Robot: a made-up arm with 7 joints. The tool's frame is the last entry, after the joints. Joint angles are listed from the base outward. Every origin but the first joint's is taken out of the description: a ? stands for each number. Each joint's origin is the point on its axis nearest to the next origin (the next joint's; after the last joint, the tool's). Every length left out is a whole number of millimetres.
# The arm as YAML. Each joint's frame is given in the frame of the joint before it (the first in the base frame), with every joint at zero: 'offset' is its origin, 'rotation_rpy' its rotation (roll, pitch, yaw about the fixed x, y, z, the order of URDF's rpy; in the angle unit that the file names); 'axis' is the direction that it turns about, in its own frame. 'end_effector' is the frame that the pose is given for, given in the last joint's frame.
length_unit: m
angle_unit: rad
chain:
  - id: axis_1
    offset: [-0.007, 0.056, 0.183]
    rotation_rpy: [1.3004, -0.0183, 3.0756]
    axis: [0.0, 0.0, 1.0]
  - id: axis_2
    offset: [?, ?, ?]
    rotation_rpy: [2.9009, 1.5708, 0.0]
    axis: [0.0, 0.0, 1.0]
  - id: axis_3
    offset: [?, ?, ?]
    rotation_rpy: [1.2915, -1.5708, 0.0]
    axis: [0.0, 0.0, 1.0]
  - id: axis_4
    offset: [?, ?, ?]
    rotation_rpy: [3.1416, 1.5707, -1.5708]
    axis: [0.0, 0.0, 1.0]
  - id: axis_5
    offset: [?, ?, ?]
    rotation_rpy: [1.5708, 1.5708, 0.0]
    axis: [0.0, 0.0, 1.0]
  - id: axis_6
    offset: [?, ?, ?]
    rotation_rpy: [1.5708, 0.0, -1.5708]
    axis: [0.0, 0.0, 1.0]
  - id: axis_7
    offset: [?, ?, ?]
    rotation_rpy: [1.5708, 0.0, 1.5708]
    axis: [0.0, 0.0, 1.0]
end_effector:
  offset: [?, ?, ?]
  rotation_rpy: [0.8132, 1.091, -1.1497]
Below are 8 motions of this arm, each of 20 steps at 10 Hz.
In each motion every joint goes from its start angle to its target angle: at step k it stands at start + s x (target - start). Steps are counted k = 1, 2, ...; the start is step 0. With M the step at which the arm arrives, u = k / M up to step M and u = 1 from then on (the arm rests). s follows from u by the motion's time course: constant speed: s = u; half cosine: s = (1 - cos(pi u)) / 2; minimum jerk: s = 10 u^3 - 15 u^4 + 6 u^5.
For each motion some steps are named. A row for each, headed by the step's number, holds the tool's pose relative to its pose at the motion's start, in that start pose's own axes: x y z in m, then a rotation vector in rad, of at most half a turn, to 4 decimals.
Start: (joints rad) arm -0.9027 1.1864 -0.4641 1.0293 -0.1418 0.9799 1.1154
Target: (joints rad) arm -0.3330 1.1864 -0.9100 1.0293 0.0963 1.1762 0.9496
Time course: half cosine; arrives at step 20
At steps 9, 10, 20:
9: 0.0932 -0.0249 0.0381 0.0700 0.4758 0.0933
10: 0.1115 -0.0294 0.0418 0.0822 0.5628 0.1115
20: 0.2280 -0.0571 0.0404 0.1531 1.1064 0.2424

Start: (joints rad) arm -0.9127 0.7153 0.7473 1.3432 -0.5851 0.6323 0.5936
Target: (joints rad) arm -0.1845 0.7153 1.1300 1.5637 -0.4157 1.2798 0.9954
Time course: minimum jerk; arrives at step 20
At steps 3, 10, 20:
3: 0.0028 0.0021 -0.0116 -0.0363 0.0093 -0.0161
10: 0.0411 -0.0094 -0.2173 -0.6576 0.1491 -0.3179
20: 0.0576 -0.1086 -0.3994 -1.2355 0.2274 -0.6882

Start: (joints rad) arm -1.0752 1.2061 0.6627 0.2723 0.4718 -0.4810 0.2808
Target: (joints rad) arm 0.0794 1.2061 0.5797 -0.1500 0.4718 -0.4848 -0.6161
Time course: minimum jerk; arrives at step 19
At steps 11, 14, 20:
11: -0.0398 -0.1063 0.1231 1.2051 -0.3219 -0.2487
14: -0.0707 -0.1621 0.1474 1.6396 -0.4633 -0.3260
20: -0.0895 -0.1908 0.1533 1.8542 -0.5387 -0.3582

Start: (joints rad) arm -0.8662 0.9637 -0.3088 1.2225 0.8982 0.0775 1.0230
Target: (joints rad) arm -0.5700 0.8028 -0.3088 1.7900 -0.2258 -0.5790 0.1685
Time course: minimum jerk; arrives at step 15
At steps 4, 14, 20:
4: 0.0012 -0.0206 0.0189 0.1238 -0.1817 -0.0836
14: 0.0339 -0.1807 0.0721 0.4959 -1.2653 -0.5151
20: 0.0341 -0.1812 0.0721 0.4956 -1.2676 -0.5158

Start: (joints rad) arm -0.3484 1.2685 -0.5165 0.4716 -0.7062 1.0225 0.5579
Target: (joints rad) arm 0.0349 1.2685 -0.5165 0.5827 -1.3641 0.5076 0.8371
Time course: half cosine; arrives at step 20
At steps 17, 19, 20:
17: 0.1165 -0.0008 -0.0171 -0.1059 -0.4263 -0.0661
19: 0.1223 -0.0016 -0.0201 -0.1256 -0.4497 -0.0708
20: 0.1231 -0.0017 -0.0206 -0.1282 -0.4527 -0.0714

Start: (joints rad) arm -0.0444 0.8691 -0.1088 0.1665 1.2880 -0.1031 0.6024
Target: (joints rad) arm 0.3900 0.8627 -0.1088 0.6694 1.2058 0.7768 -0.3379
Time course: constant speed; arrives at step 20
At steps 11, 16, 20:
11: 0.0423 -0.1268 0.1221 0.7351 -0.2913 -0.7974
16: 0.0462 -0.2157 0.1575 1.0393 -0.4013 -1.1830
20: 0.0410 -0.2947 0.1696 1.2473 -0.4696 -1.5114

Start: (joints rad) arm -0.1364 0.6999 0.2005 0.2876 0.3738 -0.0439 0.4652
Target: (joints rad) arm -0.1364 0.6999 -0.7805 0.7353 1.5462 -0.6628 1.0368
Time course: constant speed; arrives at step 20
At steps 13, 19, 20:
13: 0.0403 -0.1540 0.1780 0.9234 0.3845 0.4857
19: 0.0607 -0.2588 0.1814 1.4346 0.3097 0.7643
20: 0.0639 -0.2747 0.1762 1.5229 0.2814 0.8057

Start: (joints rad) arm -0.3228 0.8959 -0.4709 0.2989 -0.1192 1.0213 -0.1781
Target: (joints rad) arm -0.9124 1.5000 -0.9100 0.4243 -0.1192 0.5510 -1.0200
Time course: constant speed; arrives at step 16
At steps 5, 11, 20:
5: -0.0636 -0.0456 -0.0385 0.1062 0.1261 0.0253
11: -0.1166 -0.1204 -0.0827 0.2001 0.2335 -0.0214
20: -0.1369 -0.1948 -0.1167 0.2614 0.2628 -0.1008

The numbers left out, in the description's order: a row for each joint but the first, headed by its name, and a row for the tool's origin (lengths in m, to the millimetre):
axis_2: 0.016 -0.047 0.0
axis_3: 0.029 0.211 0.0
axis_4: 0.015 0.01 0.0
axis_5: 0.036 -0.197 0.0
axis_6: 0.02 0.007 0.0
axis_7: 0.056 0.078 0.0
tool: 0.022 0.01 0.0

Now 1 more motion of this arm.
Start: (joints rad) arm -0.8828 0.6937 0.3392 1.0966 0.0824 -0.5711 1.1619
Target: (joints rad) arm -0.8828 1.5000 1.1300 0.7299 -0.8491 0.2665 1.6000
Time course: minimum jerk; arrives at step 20
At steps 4, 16, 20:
4: -0.0032 0.0260 -0.0169 -0.1178 0.0296 0.0076
16: -0.2415 0.2627 -0.2708 -1.3956 -0.4001 -0.0189
20: -0.2655 0.2669 -0.2823 -1.4172 -0.4714 -0.0288

